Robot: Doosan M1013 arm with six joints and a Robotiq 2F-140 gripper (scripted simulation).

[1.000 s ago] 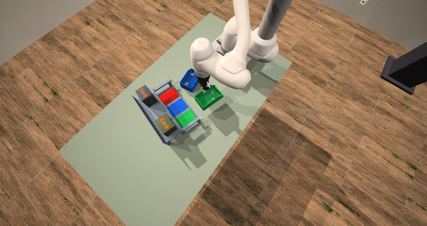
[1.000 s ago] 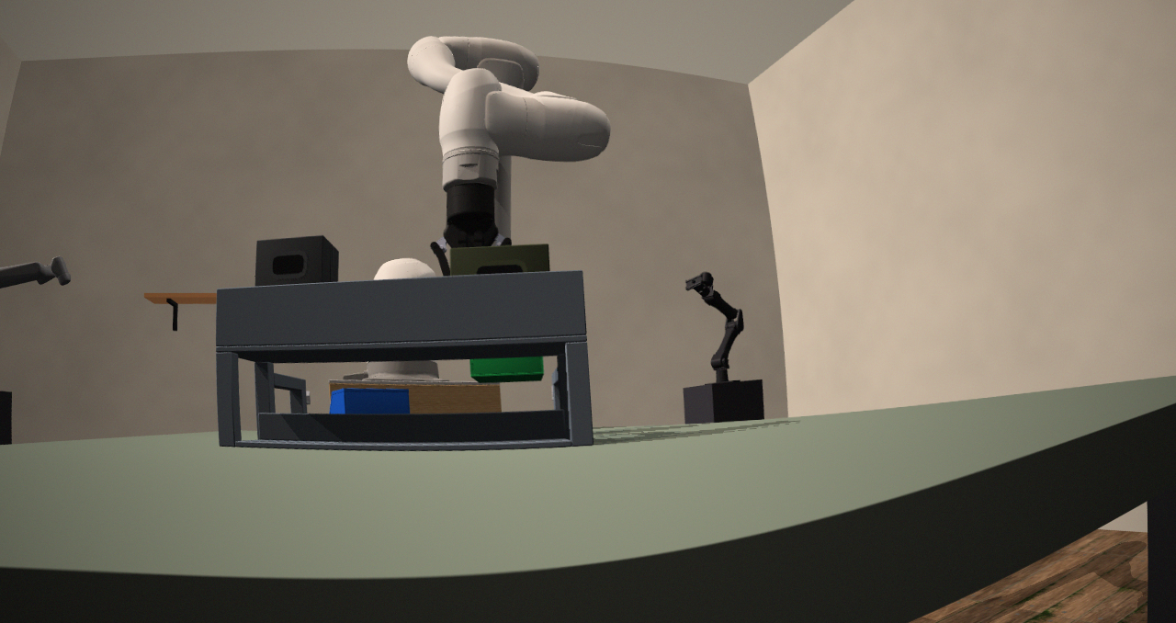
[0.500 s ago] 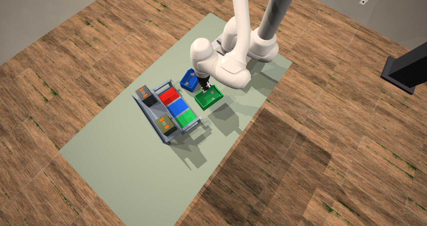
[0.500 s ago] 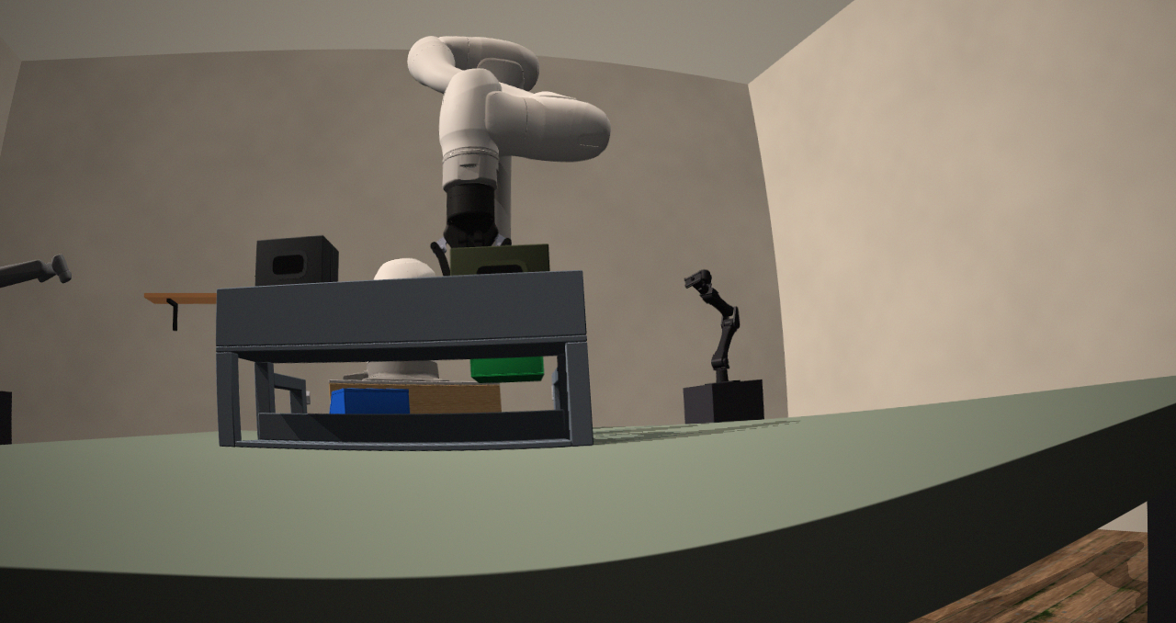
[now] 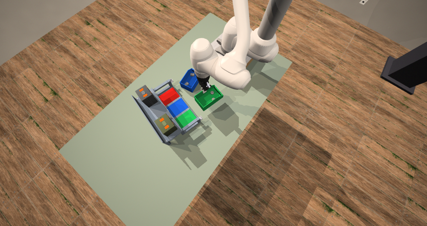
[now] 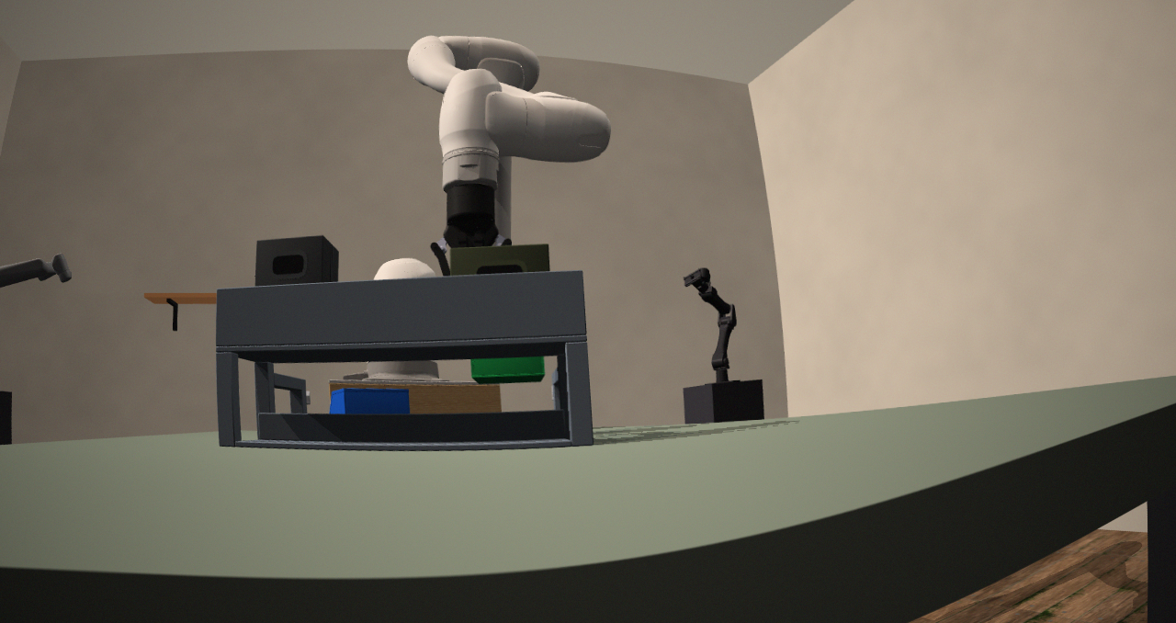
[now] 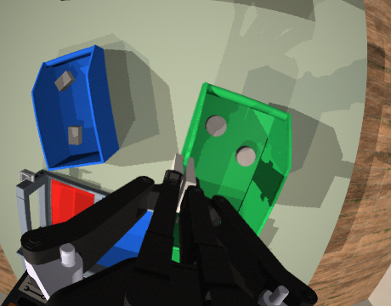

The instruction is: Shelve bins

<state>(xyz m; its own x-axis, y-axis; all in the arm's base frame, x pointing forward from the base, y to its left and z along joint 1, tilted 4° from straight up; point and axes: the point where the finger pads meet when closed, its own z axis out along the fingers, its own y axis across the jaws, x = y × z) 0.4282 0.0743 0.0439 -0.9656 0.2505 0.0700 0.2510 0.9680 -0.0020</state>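
My gripper is now 50 mm to the right of the green bin, 40 mm above it and 10 mm short of it. Also, from my hand: black box (270 mm ahead, 260 mm to the right); olive box (330 mm ahead, 30 mm to the right, 10 mm below); blue bin (170 mm to the right, 130 mm below, 60 mm behind).
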